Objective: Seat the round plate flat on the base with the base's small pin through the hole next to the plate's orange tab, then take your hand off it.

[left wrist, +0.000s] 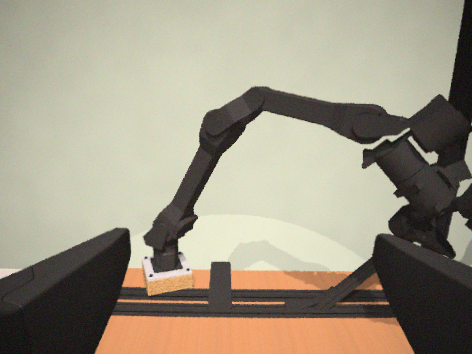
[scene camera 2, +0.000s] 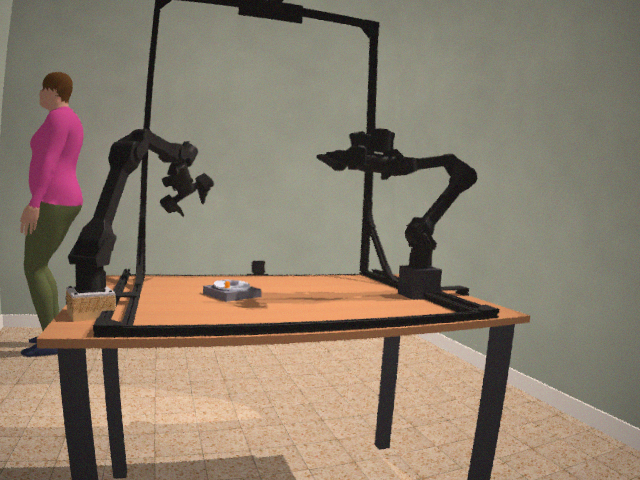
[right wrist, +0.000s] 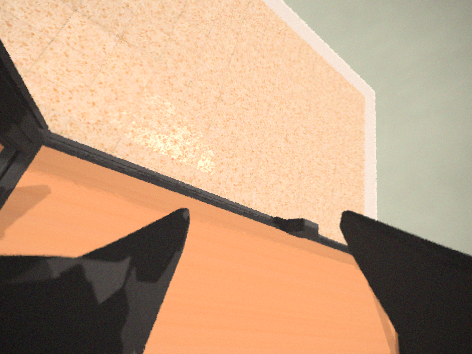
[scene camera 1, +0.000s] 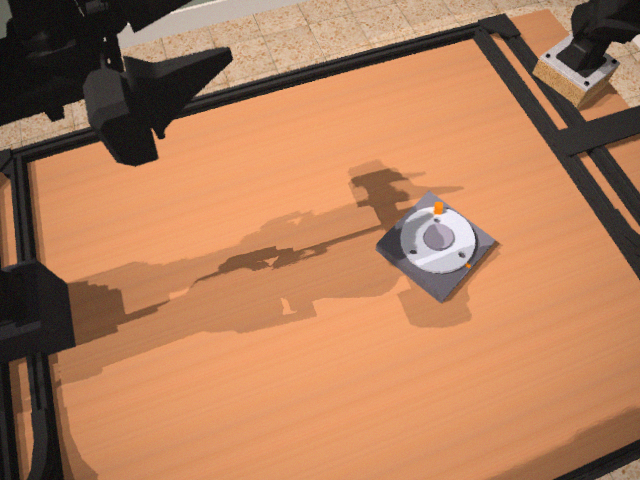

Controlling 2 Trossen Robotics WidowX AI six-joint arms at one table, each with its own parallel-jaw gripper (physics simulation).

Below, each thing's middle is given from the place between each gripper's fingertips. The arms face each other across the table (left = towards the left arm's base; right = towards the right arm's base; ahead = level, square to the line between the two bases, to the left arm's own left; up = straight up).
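With distances counted from my right hand, the white round plate (scene camera 1: 412,232) is 6 cm to the left, 30 cm ahead and 20 cm below; the grey square base (scene camera 1: 439,285) is 6 cm to the left, 30 cm ahead and 23 cm below.
With distances counted from my left hand, the plate is 22 cm to the right, 11 cm behind and 38 cm below; the base is 22 cm to the right, 11 cm behind and 41 cm below.
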